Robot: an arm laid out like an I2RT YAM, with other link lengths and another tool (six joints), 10 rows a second.
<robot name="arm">
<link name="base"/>
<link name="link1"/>
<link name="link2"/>
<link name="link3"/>
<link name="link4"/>
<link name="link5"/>
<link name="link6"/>
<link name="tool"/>
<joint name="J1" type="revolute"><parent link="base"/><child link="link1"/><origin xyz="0 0 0.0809"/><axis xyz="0 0 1"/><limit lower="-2.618" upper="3.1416"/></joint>
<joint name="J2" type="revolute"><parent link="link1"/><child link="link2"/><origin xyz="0.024 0.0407 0.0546"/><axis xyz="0 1 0"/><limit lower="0" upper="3.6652"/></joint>
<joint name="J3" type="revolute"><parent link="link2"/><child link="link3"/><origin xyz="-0.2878 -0.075 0"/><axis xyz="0 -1 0"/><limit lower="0" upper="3.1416"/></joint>
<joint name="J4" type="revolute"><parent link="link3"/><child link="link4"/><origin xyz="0.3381 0.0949 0.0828"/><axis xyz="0 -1 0"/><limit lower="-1.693" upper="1.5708"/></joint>
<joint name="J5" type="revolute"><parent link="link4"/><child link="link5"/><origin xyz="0.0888 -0.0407 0.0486"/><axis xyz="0 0 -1"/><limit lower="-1.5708" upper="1.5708"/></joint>
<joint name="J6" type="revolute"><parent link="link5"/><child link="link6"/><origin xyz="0.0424 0 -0.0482"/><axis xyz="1 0 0"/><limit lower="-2.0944" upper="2.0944"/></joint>
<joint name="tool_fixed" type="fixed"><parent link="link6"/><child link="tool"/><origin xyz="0.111 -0.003 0" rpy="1.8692 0.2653 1.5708"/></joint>
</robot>
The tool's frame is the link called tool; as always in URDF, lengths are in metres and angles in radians.
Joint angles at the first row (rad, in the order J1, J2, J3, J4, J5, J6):
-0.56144 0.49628 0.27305 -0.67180 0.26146 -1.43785
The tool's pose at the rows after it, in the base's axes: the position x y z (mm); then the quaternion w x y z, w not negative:
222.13, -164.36, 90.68, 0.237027, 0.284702, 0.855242, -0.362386
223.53, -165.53, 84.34, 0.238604, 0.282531, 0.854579, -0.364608
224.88, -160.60, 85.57, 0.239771, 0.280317, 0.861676, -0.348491
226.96, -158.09, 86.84, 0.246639, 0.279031, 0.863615, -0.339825
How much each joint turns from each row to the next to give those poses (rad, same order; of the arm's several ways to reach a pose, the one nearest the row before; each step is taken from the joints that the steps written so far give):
0.00003 0.01524 -0.01991 0.05610 0.00482 0.00822
-0.00002 0.00870 -0.01819 0.03198 0.00174 -0.00618
-0.00004 -0.00092 0.01185 -0.02575 -0.03314 0.00653
0.00005 -0.00841 0.00035 -0.00293 -0.02159 0.00209

